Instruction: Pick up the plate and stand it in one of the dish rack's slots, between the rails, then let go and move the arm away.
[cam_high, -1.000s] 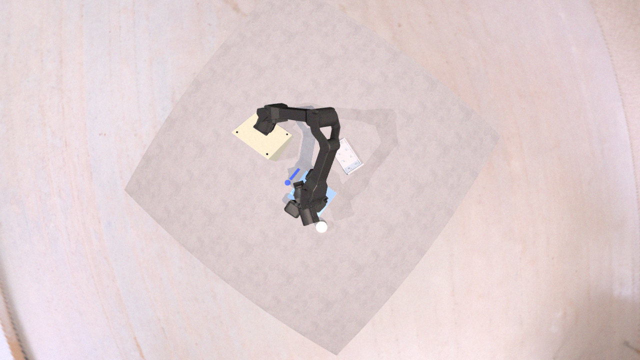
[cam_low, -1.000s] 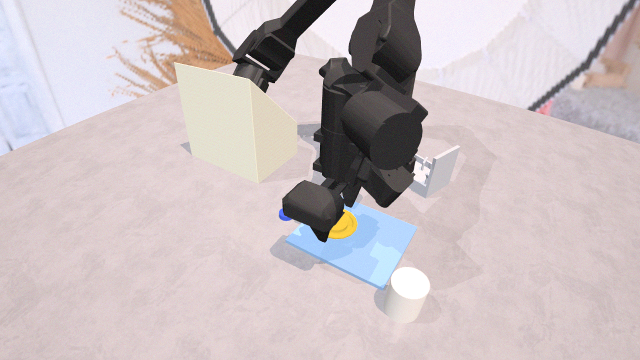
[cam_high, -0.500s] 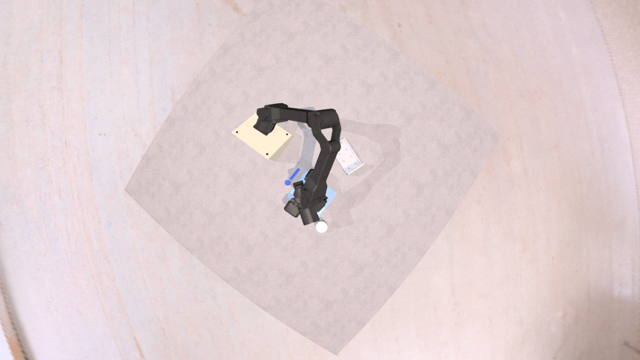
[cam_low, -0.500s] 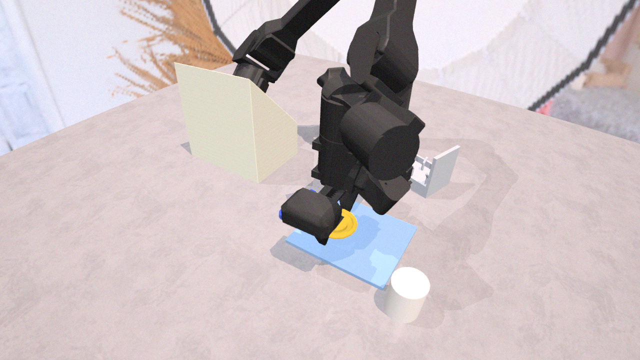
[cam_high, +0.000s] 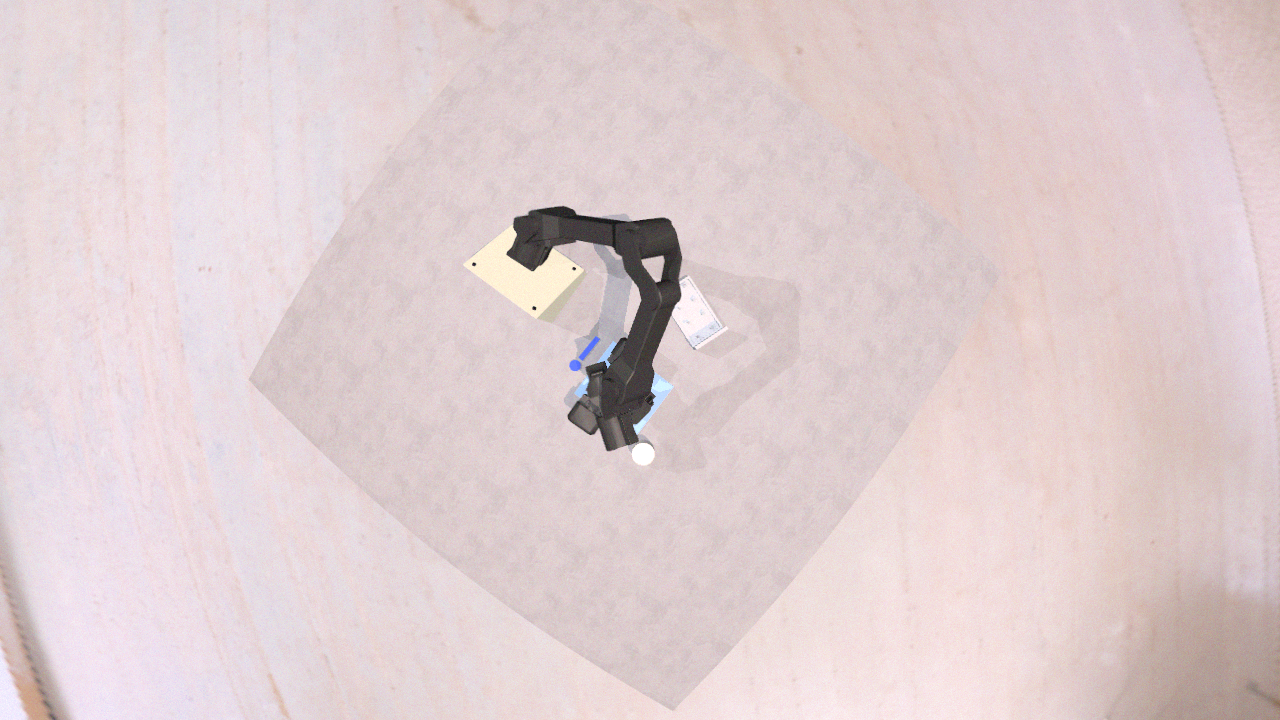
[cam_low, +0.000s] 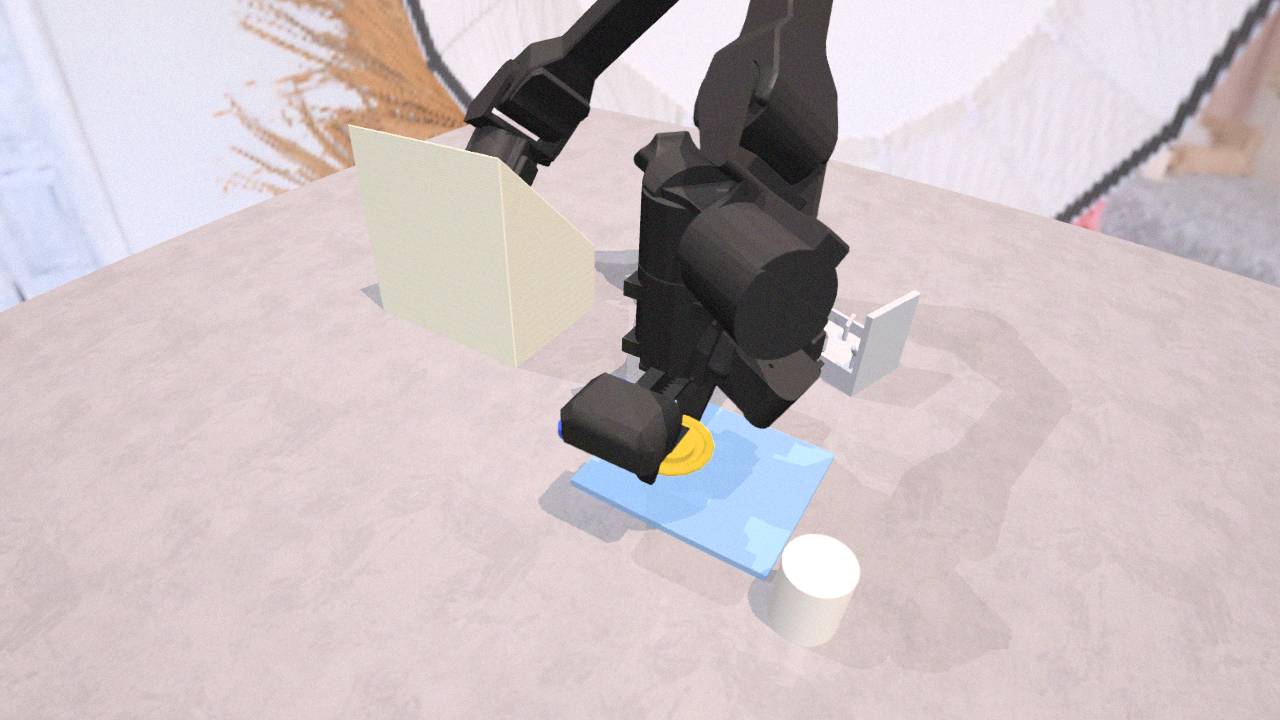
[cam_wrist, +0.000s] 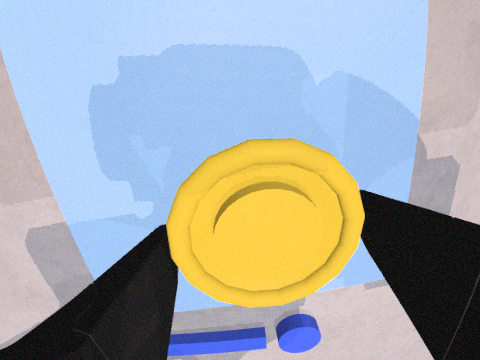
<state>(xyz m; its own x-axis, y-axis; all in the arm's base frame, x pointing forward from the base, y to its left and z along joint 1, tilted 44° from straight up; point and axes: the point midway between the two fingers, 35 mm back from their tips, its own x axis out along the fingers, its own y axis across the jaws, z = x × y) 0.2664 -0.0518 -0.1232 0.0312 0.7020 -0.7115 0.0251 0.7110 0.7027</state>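
The light blue mat lies 3 cm ahead of my gripper tip, 1 cm to the left of it and 1 cm below it. The rest, counted from my gripper tip: yellow plate 1 cm above; then white cup 13 cm ahead, 8 cm to the right, 2 cm above; then blue spoon 8 cm behind, 1 cm to the left, 1 cm below.
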